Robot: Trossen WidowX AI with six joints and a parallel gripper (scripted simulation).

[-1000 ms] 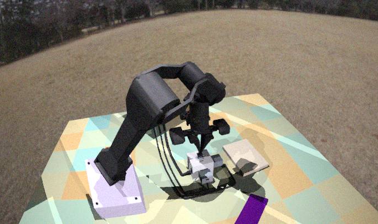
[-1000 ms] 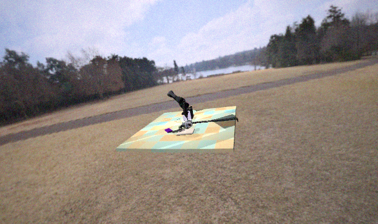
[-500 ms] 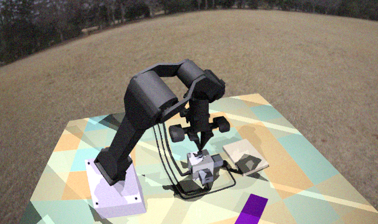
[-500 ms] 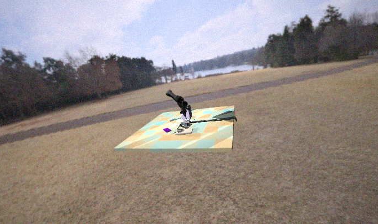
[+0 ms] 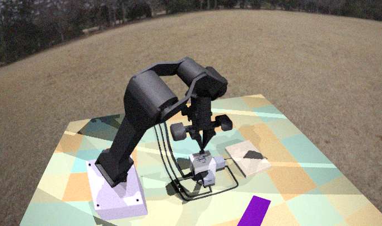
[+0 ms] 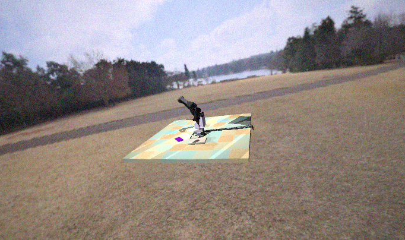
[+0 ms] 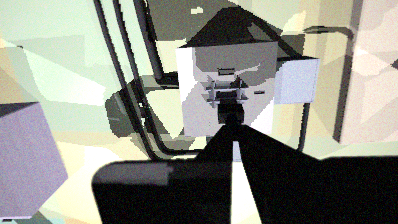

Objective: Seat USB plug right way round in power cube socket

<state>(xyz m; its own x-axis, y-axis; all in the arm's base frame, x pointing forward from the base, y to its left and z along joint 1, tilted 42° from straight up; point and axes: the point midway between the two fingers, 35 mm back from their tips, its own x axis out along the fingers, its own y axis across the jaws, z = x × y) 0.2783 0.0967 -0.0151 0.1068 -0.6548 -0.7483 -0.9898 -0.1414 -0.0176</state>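
My gripper tip is 20 mm above the dark USB plug. From my gripper tip the other things lie so: pale flat pad (200 mm ahead, 120 mm below, 40 mm to the left); purple slab (230 mm to the right, 130 mm below, 130 mm ahead).
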